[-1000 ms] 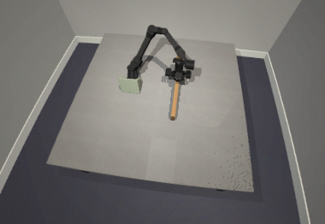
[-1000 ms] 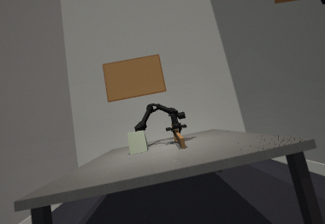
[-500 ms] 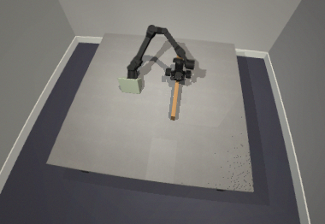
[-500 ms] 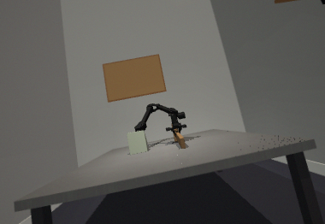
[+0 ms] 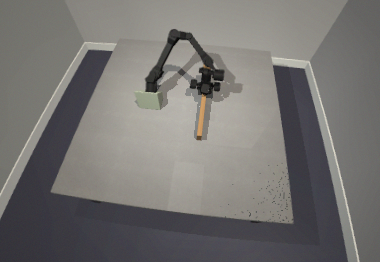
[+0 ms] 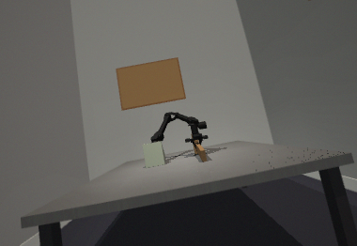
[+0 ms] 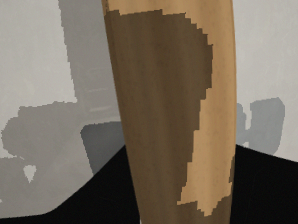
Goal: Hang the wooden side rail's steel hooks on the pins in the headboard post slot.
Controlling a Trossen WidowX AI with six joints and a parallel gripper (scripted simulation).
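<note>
Right now the wooden headboard post is 10 mm ahead of my gripper tip, 130 mm to the left of it and 40 mm above it.
</note>
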